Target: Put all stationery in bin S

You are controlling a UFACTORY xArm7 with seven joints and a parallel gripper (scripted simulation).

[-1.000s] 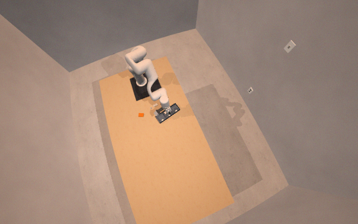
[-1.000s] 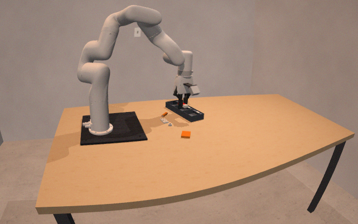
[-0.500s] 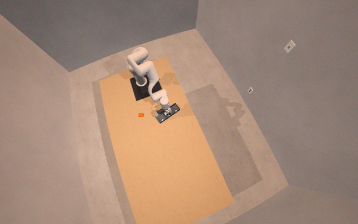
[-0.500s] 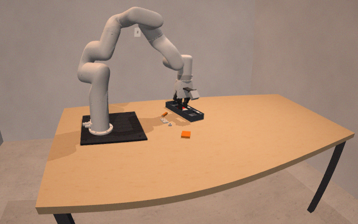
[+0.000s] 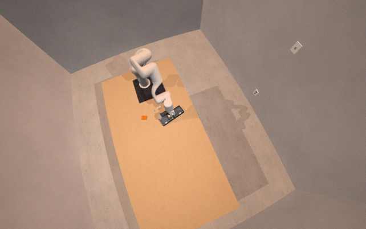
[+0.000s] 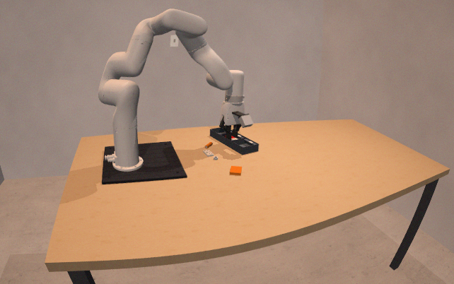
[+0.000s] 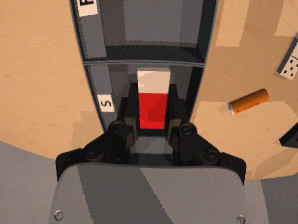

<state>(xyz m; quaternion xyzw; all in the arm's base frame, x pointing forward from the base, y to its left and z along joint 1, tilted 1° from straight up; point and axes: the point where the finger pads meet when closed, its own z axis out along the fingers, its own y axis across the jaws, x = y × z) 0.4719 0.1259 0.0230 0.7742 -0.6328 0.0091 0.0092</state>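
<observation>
Now: the eraser 2 cm below my hand and 1 cm to the right of it. Also, from my hand: dark bin tray 2 cm below, 1 cm ahead; then white flat piece 13 cm behind, 8 cm to the right, 3 cm below; then orange stick 11 cm behind, 3 cm below, 1 cm to the right.
</observation>
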